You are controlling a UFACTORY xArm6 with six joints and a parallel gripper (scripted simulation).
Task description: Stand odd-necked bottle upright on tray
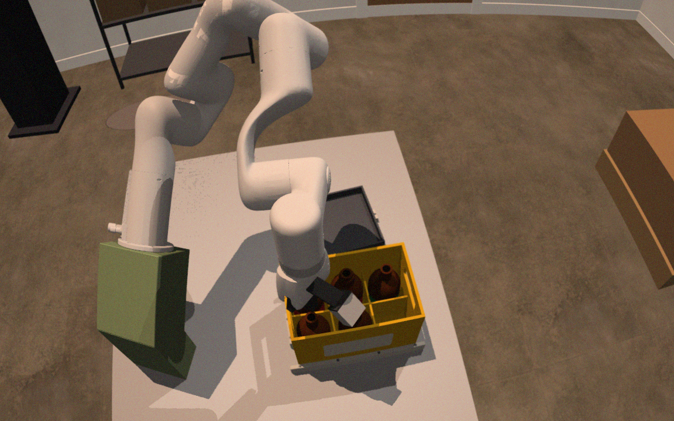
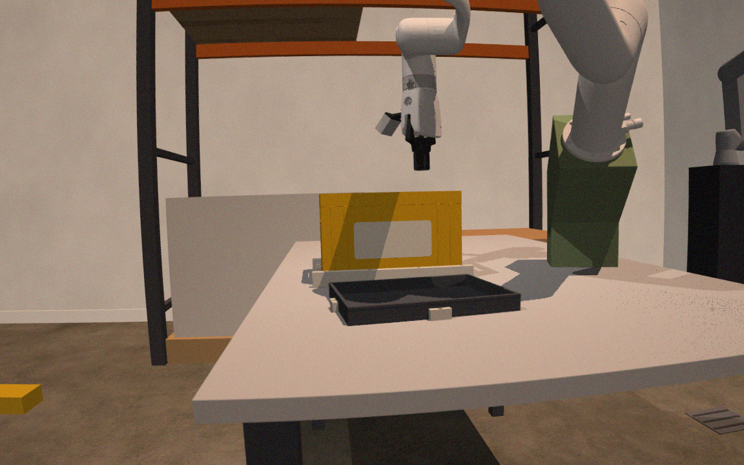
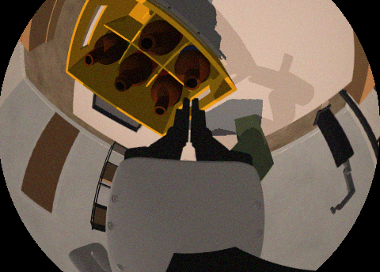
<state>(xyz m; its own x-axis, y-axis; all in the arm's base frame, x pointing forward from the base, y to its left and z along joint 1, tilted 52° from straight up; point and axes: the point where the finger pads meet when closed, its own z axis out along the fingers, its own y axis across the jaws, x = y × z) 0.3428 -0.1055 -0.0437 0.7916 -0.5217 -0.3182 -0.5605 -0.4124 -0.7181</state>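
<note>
Now: the glass bottle 160 mm below my hand, 100 mm to the left of it and 70 mm ahead of it. Also, from my hand: yellow crate 160 mm below, 80 mm ahead, 60 mm to the left; dark tray 330 mm to the left, 230 mm below, 30 mm ahead.
</note>
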